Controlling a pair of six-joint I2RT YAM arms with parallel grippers.
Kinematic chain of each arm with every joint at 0, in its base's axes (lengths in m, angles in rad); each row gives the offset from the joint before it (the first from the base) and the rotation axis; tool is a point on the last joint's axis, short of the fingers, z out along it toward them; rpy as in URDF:
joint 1: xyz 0 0 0.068 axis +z
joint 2: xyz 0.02 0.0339 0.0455 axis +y
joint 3: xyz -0.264 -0.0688 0 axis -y
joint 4: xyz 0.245 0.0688 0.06 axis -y
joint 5: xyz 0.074 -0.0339 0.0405 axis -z
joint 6: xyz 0.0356 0 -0.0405 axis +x
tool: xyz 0 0 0 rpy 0 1.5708 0
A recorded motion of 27 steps. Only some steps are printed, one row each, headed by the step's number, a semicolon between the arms.
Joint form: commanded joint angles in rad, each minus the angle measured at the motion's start. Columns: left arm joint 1, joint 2, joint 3, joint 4, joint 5, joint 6; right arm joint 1, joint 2, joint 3, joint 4, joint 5, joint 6.
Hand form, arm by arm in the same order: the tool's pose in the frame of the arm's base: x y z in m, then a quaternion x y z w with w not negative. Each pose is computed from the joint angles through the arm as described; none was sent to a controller.
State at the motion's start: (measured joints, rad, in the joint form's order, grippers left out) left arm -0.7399 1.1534 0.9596 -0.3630 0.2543 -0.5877; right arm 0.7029 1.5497 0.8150 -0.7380 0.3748 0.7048
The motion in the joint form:
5: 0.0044 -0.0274 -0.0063 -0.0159 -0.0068 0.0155; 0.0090 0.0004 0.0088 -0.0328 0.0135 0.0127
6: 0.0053 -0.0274 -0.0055 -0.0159 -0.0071 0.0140; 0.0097 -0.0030 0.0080 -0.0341 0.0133 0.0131
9: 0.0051 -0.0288 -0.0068 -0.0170 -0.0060 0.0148; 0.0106 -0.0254 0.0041 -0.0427 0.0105 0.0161
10: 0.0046 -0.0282 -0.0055 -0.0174 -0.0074 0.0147; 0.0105 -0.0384 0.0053 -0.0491 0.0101 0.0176
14: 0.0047 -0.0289 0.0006 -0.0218 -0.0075 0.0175; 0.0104 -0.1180 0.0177 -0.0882 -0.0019 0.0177
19: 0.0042 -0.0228 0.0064 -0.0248 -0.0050 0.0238; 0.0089 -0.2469 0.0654 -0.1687 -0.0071 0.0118
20: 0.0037 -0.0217 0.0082 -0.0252 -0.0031 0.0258; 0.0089 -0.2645 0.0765 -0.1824 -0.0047 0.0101
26: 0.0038 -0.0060 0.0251 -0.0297 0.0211 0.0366; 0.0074 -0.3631 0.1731 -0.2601 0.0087 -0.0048
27: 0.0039 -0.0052 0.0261 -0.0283 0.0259 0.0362; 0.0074 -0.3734 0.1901 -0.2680 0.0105 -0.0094
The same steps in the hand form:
5: 0.1799 -0.1745 0.3120 0.13067 0.85847 -0.37998 0.31871; 0.1946 0.1501 0.1529 0.00985 0.98052 -0.12193 0.15366
6: 0.1801 -0.1744 0.3122 0.12959 0.85845 -0.38017 0.31897; 0.1942 0.1500 0.1535 0.00983 0.98052 -0.12135 0.15414
9: 0.1797 -0.1742 0.3120 0.13025 0.85855 -0.38019 0.31841; 0.1919 0.1484 0.1575 0.01175 0.98058 -0.11679 0.15712
10: 0.1798 -0.1743 0.3123 0.13010 0.85855 -0.37990 0.31880; 0.1912 0.1478 0.1606 0.01327 0.98044 -0.11399 0.15993
14: 0.1797 -0.1742 0.3141 0.13131 0.85779 -0.37998 0.32025; 0.1863 0.1440 0.1803 0.01799 0.97999 -0.09223 0.17545
19: 0.1805 -0.1752 0.3144 0.13471 0.85797 -0.37908 0.31944; 0.1778 0.1365 0.2183 0.02438 0.97592 -0.05950 0.20843
20: 0.1805 -0.1755 0.3148 0.13624 0.85758 -0.37953 0.31929; 0.1766 0.1353 0.2246 0.02506 0.97480 -0.05566 0.21454
26: 0.1825 -0.1784 0.3166 0.14640 0.85573 -0.38493 0.31324; 0.1696 0.1283 0.2692 0.03048 0.96471 -0.02424 0.26042
27: 0.1826 -0.1786 0.3169 0.14737 0.85498 -0.38691 0.31239; 0.1689 0.1276 0.2758 0.03026 0.96281 -0.01921 0.26780

